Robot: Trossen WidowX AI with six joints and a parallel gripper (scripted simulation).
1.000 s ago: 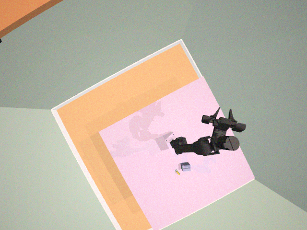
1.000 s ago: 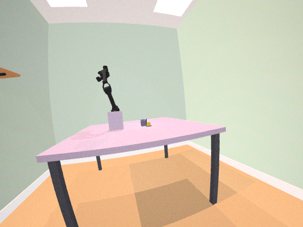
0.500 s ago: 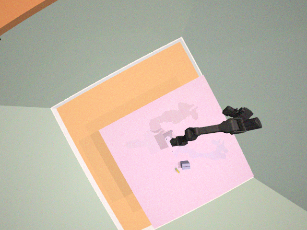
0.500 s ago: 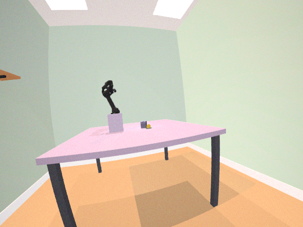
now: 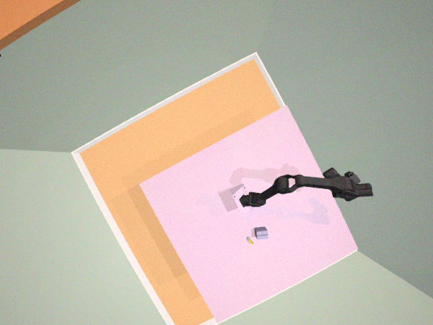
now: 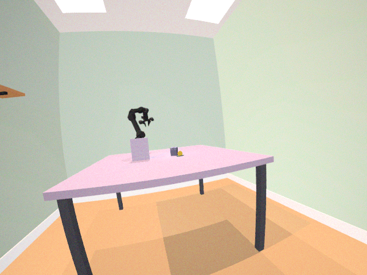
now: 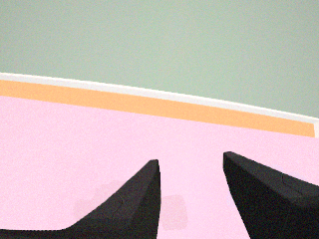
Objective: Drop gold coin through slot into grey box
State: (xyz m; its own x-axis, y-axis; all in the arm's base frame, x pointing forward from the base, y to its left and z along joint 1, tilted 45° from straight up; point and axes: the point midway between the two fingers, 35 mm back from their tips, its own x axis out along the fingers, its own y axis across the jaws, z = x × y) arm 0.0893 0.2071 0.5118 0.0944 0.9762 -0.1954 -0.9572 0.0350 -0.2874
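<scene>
The gold coin is 62 cm to the right of my gripper tip, 31 cm below it and 25 cm ahead of it.
</scene>
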